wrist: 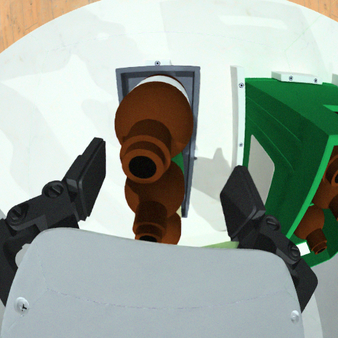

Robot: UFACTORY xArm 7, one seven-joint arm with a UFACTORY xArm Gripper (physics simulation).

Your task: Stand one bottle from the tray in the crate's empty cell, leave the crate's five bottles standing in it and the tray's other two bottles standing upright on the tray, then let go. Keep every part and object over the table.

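Three brown bottles stand in a row on the narrow grey tray [196, 85]. The far bottle [155, 107] looks largest, the middle bottle [154, 187] is partly behind its neck, and the near bottle [173, 229] is mostly hidden by the middle one and the gripper housing. My gripper [168, 168] is open, with one finger left of the row and one right of it, and holds nothing. The green crate [295, 130] is at the right, cut off by the view's edge. Brown bottles [310, 221] [327, 186] show inside it; its empty cell does not show.
A white strip [237, 115] with screws stands along the crate's left side, and a white block [297, 77] lies at its far side. The right finger is close to the crate's near left wall. A pale green patch [222, 245] shows near the housing.
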